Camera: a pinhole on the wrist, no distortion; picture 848 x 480 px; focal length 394.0 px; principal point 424.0 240.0 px. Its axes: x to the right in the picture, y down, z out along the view. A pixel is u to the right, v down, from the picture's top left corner.
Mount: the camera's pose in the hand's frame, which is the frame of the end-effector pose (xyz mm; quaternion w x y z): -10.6 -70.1 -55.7 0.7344 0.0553 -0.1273 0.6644
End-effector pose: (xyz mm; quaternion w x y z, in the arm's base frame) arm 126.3 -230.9 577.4 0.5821 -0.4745 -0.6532 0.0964
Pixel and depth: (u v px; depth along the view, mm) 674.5 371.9 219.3
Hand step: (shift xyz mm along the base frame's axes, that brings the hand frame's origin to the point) -161.2 17.5 -132.3
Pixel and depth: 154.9 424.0 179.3
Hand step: -195.3 -176.6 45.0
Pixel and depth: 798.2 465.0 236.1
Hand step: -153.6 35.6 -236.6
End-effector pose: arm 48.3 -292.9 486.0 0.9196 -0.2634 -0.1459 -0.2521
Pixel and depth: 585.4 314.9 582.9
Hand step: -199.5 394.3 378.8
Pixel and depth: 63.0 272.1 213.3
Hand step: -237.4 -146.6 179.1
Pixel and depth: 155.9 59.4 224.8
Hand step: -127.7 -157.3 244.5
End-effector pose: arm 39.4 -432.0 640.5 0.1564 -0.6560 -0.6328 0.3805
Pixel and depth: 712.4 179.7 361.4
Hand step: -194.8 -89.9 -309.7
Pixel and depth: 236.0 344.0 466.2
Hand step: -482.6 -225.2 113.2
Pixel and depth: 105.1 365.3 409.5
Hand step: -487.3 -198.0 233.1
